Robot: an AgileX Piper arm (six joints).
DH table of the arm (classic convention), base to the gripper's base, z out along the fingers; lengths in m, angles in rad. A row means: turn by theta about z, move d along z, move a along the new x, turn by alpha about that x. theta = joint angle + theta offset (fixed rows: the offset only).
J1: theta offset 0; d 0.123; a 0; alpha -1.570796
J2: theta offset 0.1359; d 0; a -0.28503; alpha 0
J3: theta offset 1.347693; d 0; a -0.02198; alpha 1.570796
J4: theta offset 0; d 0.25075; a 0; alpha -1.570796
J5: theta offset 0; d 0; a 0; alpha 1.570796
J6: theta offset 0; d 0.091; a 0; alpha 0
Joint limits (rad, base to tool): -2.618..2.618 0..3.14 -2.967..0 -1.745..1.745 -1.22..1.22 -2.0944..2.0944
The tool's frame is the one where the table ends.
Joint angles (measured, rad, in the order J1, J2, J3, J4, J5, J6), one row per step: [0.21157, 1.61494, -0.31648, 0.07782, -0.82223, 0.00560]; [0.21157, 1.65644, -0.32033, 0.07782, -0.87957, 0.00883]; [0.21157, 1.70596, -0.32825, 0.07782, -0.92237, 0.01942]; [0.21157, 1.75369, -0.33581, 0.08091, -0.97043, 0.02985]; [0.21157, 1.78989, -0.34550, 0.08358, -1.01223, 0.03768]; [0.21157, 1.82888, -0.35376, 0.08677, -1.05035, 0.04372]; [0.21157, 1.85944, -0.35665, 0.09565, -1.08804, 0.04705]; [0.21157, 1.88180, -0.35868, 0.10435, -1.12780, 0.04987]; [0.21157, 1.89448, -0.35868, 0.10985, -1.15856, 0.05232]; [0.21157, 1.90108, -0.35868, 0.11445, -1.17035, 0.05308]
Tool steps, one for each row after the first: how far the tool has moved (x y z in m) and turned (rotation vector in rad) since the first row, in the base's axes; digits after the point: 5 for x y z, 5 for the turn. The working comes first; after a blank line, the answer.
Tool pose at each row, in the base's axes (x y z in m, rotation vector in rad; the steps are taken from these numbers as rounded here): [0.23950, 0.04614, 0.14185, -0.11257, 1.95941, 0.12159]; [0.24310, 0.04664, 0.13723, -0.10880, 1.93979, 0.12120]; [0.24708, 0.04730, 0.12993, -0.09958, 1.93912, 0.12466]; [0.25082, 0.04767, 0.12320, -0.08683, 1.93187, 0.12724]; [0.25466, 0.04811, 0.11904, -0.07650, 1.91703, 0.12974]; [0.25779, 0.04837, 0.11343, -0.06817, 1.90990, 0.12990]; [0.25942, 0.04785, 0.10906, -0.05649, 1.90012, 0.12552]; [0.26084, 0.04727, 0.10686, -0.04520, 1.88086, 0.12163]; [0.26151, 0.04682, 0.10617, -0.03751, 1.86287, 0.11972]; [0.26175, 0.04643, 0.10544, -0.03245, 1.85771, 0.11708]

[0.00360, 0.00050, -0.00462, 0.00296, -0.01952, -0.00269]; [0.00758, 0.00116, -0.01192, 0.00980, -0.01979, -0.00756]; [0.01132, 0.00153, -0.01865, 0.01819, -0.02659, -0.01531]; [0.01516, 0.00197, -0.02281, 0.02599, -0.04096, -0.02136]; [0.01829, 0.00223, -0.02842, 0.03062, -0.04785, -0.02716]; [0.01992, 0.00171, -0.03279, 0.03385, -0.05761, -0.03751]; [0.02134, 0.00113, -0.03499, 0.03800, -0.07675, -0.04737]; [0.02201, 0.00068, -0.03568, 0.04176, -0.09457, -0.05376]; [0.02225, 0.00029, -0.03641, 0.04272, -0.09973, -0.05865]
